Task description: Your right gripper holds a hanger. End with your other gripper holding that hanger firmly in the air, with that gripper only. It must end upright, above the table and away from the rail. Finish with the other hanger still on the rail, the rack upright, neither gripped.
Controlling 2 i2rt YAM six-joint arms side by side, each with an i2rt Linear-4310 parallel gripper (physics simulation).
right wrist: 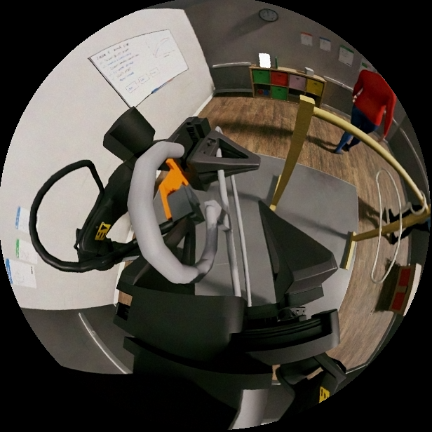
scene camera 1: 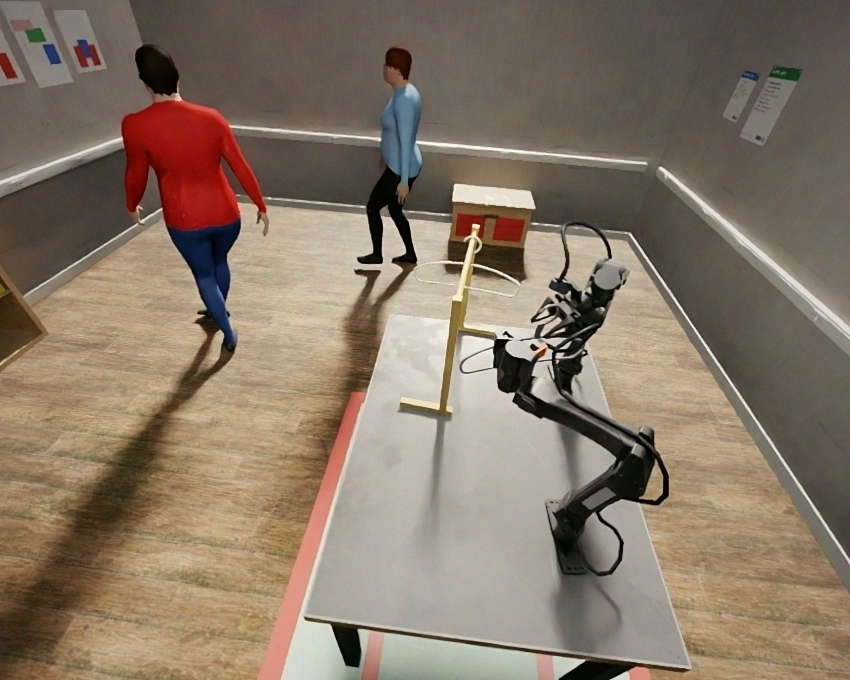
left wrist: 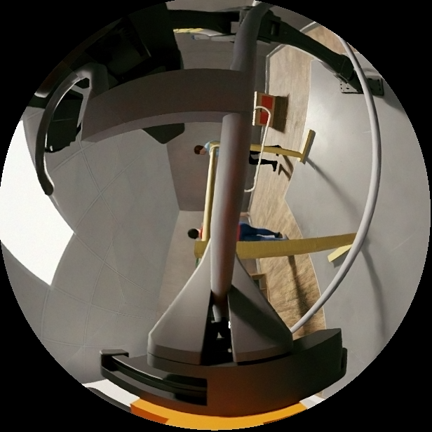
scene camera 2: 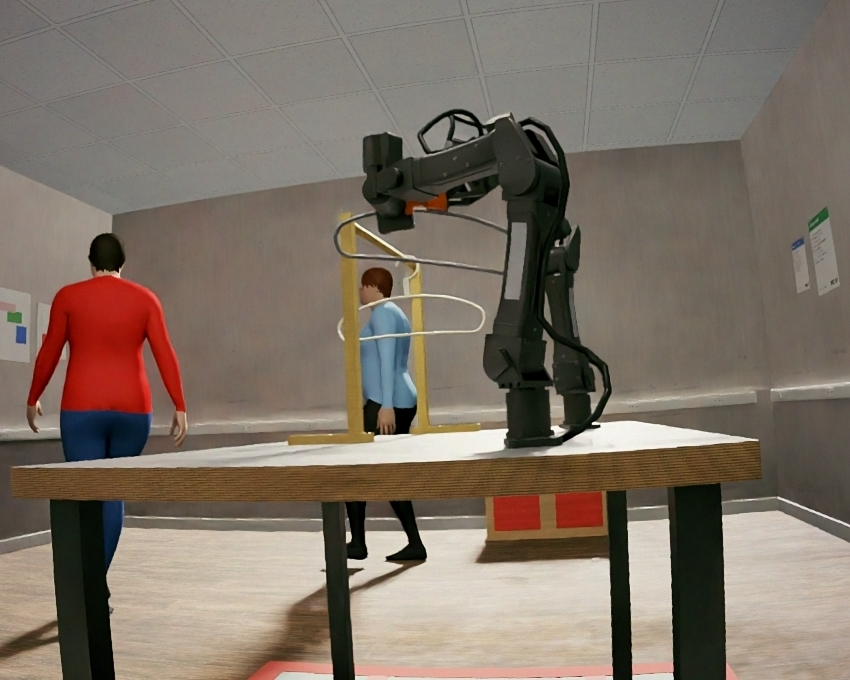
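Where they show: left gripper, fingertip midpoint: (scene camera 1: pixel 505 329) (scene camera 2: pixel 403 218); right gripper, fingertip midpoint: (scene camera 1: pixel 537 329) (scene camera 2: pixel 439 200); left arm's base, origin of the base link: (scene camera 1: pixel 564 535) (scene camera 2: pixel 530 443); right arm's base, origin of the base link: (scene camera 1: pixel 561 382) (scene camera 2: pixel 578 428).
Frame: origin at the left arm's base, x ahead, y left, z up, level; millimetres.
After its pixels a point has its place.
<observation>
The grey hanger (scene camera 1: pixel 461 364) @[z 399, x 318, y -258 mm] (scene camera 2: pixel 336 237) @[z 391, x 317, y -259 mm] (left wrist: pixel 376 165) (right wrist: pixel 145 215) is in the air above the table, roughly upright, hook above its lower bar. My left gripper (left wrist: pixel 220 233) (right wrist: pixel 259 163) is shut on its sloping shoulder. My right gripper (right wrist: pixel 223 213) is open, its fingers well apart around the hanger's neck region, below the hook; whether a finger touches it I cannot tell. The white hanger (scene camera 1: pixel 518 285) @[z 317, x 51, y -786 mm] (scene camera 2: pixel 484 315) @[z 300, x 42, y -785 mm] (left wrist: pixel 263 145) (right wrist: pixel 401 215) hangs on the rail. The yellow rack (scene camera 1: pixel 449 354) @[z 286, x 330, y -418 mm] (scene camera 2: pixel 349 340) @[z 213, x 329, y -418 mm] (left wrist: pixel 295 247) (right wrist: pixel 295 150) stands upright. In scene camera 2 the right gripper is hidden behind the near arm.
The rack's near post stands close beside the left gripper and the grey hanger in scene camera 1. The grey table (scene camera 1: pixel 453 538) @[z 0, x 314, y 13 mm] (scene camera 2: pixel 567 471) @[z -18, x -17, y 275 mm] carries both arms. Two people (scene camera 1: pixel 187 163) (scene camera 1: pixel 402 127) are on the floor beyond it, near a wooden box (scene camera 1: pixel 492 212).
</observation>
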